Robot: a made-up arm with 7 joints. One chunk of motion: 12 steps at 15 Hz.
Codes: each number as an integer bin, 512 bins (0 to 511) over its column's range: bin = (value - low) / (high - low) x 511, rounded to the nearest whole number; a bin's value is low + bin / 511 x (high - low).
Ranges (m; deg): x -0.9..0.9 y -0.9..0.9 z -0.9..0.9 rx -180..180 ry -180..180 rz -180..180
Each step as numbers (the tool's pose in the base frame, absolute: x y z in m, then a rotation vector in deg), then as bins.
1 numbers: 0.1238 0.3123 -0.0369 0.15 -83.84 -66.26
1 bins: 291 344 245 256 136 161
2 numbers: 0.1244 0.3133 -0.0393 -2.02 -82.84 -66.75
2 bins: 291 344 244 253 138 161
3 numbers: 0.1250 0.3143 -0.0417 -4.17 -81.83 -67.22
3 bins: 291 345 244 250 139 160
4 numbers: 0.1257 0.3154 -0.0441 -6.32 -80.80 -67.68
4 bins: 291 345 243 247 141 159
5 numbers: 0.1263 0.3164 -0.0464 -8.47 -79.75 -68.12
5 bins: 291 345 242 243 142 159
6 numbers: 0.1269 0.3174 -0.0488 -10.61 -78.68 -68.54
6 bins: 292 346 242 240 144 158
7 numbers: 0.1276 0.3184 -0.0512 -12.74 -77.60 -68.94
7 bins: 292 346 241 237 145 158
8 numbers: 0.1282 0.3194 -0.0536 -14.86 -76.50 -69.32
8 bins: 292 346 240 234 147 157
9 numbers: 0.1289 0.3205 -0.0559 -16.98 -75.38 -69.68
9 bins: 292 346 240 231 149 157
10 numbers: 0.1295 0.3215 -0.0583 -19.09 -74.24 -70.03
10 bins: 292 347 239 228 150 156
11 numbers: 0.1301 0.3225 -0.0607 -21.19 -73.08 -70.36
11 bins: 292 347 238 225 152 156
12 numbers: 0.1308 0.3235 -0.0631 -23.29 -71.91 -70.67
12 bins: 293 347 238 222 153 155
